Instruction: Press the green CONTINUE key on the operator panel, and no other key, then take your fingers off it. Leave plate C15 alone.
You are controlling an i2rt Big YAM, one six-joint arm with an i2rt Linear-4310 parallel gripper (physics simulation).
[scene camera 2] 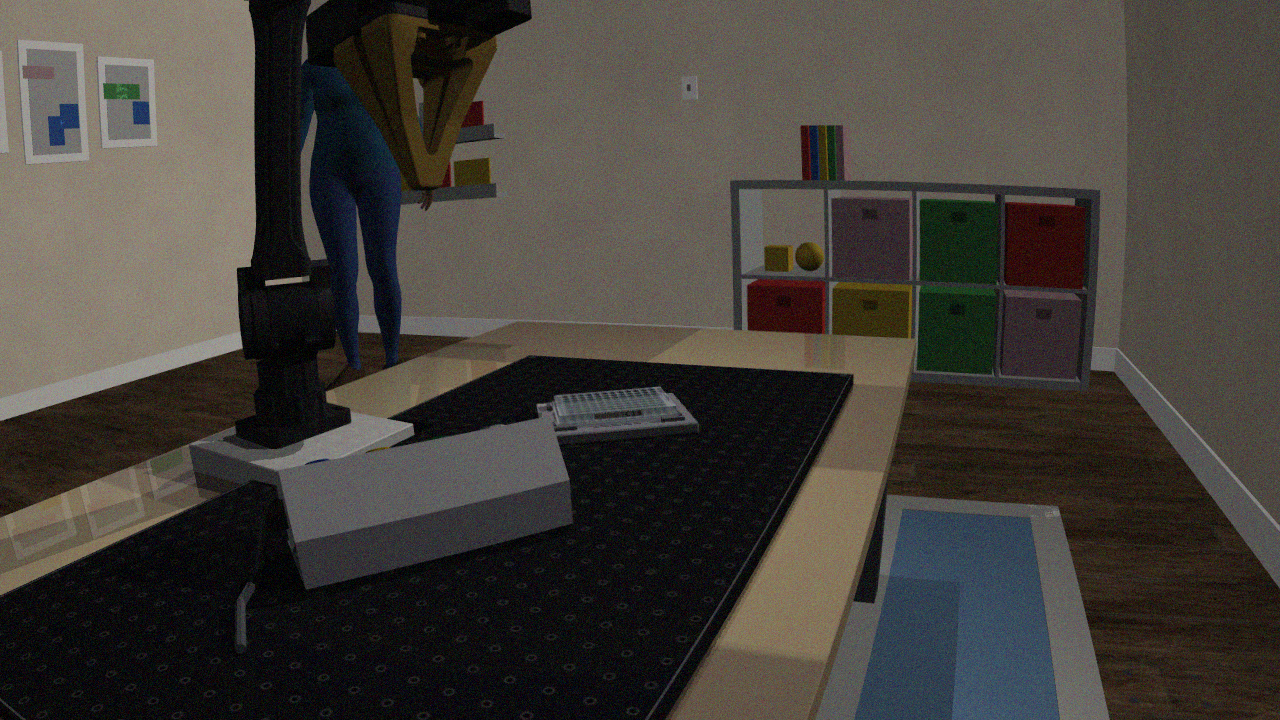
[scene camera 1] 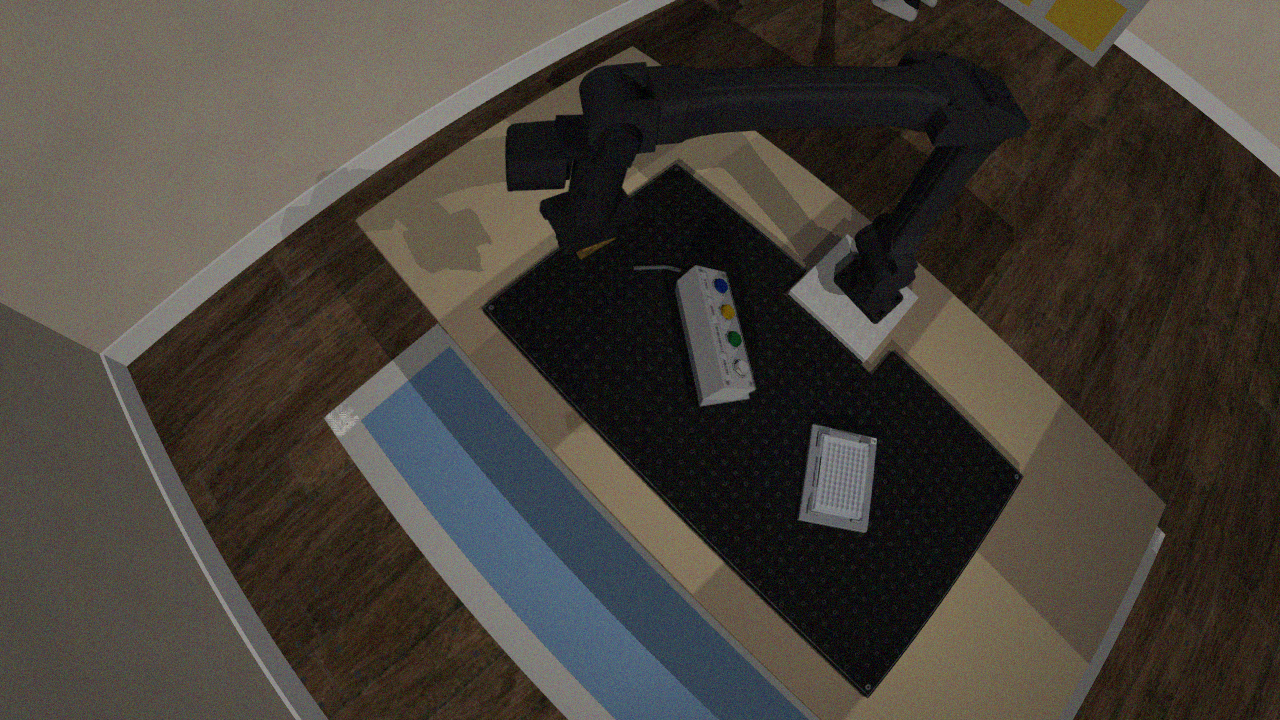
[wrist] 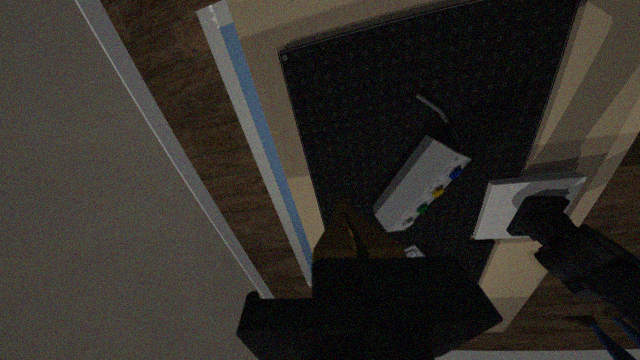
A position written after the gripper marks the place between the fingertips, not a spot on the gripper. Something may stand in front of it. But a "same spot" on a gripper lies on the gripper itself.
gripper: scene camera 2; scene camera 1 580,254; wrist
same spot on gripper: (wrist: pixel 353 258) = (scene camera 2: pixel 361 26)
same spot on button box: (scene camera 2: pixel 349 517) = (wrist: pixel 422 160)
